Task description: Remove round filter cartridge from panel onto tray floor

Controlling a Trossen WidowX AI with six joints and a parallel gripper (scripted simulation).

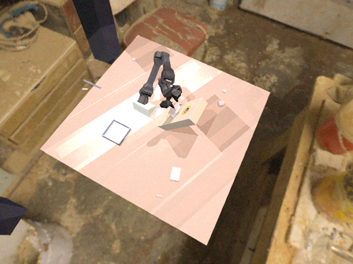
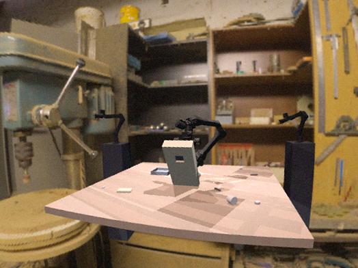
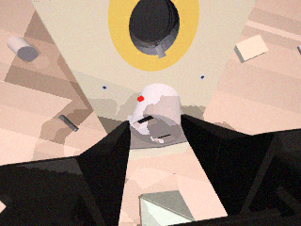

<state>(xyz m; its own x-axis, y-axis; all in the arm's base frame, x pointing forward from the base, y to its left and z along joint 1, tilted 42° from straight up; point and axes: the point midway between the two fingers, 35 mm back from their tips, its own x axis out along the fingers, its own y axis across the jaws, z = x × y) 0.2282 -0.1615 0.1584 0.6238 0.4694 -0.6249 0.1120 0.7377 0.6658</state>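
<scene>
The square grey-rimmed tray is 350 mm behind my gripper tip, 260 mm to the right of it and 220 mm below it. Also, from my gripper tip: round filter cartridge (right at my gripper tip); cream service panel (50 mm ahead, 10 mm to the right, 70 mm below); flat white block (160 mm ahead, 380 mm to the right, 230 mm below).
</scene>
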